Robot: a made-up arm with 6 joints. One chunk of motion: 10 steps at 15 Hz.
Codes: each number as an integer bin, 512 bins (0 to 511) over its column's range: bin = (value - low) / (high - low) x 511, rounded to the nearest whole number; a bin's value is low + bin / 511 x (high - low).
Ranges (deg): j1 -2..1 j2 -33..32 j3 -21..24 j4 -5..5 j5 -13..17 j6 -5..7
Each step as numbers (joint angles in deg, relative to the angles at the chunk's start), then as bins.
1 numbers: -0.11 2.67 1.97 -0.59 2.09 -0.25
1 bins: 322 280 261 225 257 202
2 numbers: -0.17 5.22 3.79 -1.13 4.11 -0.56
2 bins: 312 300 282 198 291 189
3 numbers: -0.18 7.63 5.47 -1.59 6.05 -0.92
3 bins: 310 319 301 174 324 174
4 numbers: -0.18 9.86 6.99 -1.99 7.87 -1.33
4 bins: 310 337 318 154 355 156
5 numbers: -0.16 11.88 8.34 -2.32 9.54 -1.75
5 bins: 313 353 333 137 384 138
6 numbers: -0.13 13.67 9.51 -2.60 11.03 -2.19
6 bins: 319 367 346 123 409 120
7 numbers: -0.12 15.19 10.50 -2.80 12.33 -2.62
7 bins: 320 379 358 112 431 101
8 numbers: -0.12 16.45 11.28 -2.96 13.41 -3.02
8 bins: 320 389 367 104 450 84
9 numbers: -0.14 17.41 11.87 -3.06 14.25 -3.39
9 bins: 317 396 373 99 464 69
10 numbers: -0.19 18.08 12.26 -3.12 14.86 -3.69
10 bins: 308 402 378 96 475 56
